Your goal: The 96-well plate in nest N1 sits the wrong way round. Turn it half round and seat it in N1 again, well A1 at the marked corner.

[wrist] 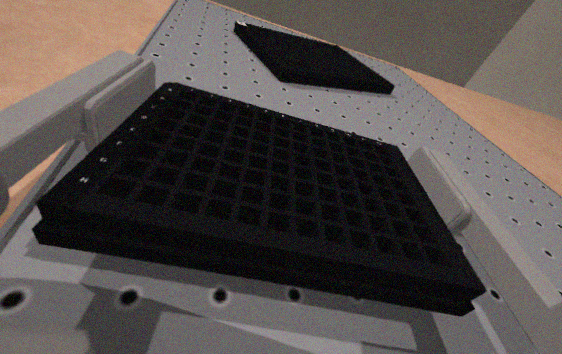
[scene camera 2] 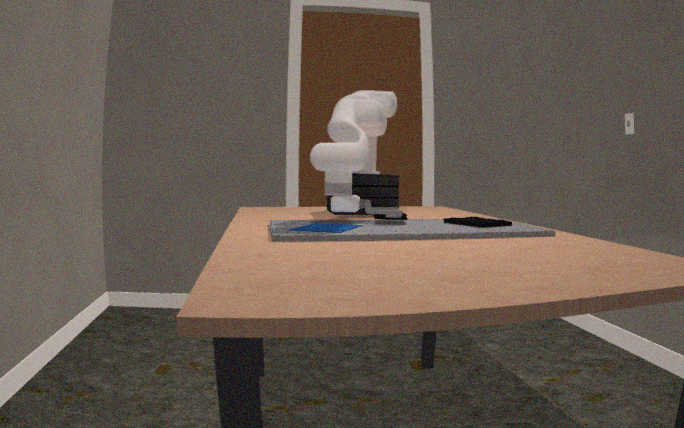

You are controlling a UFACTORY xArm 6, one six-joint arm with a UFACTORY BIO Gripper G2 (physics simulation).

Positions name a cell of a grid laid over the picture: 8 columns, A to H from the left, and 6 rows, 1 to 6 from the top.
In view: my gripper (scene camera 2: E3), a black 96-well plate (wrist: C4) and a black nest N1 (wrist: E2).
